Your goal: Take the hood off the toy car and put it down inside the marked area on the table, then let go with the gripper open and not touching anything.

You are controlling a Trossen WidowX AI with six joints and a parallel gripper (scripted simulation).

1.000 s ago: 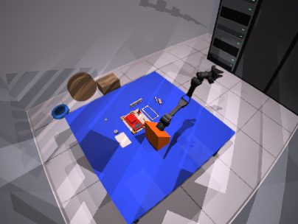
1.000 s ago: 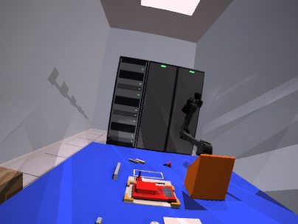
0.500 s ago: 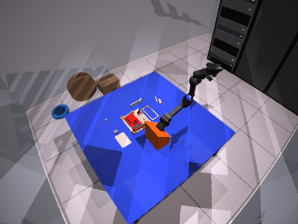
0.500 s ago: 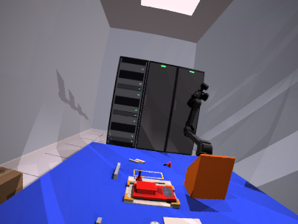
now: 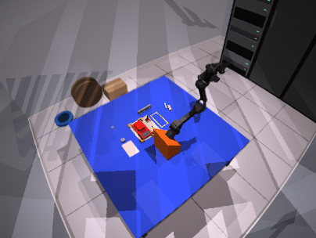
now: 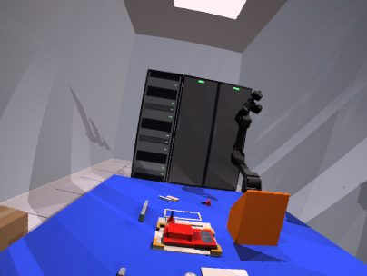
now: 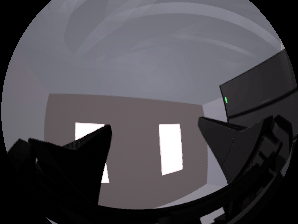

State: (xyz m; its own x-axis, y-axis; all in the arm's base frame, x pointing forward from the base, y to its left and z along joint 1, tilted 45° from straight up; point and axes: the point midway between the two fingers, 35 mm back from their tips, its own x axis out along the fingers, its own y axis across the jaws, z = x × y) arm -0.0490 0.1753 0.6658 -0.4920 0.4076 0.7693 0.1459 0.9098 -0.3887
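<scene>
Now: gripper tip 720 mm above the red hood, 480 mm short of it and 400 mm to the right of it. The rest, counted from my gripper tip: white card (760 mm below, 610 mm to the left, 350 mm ahead); then beige stick (760 mm below, 470 mm ahead); then grey bar (750 mm below, 630 mm ahead, 220 mm to the left).
</scene>
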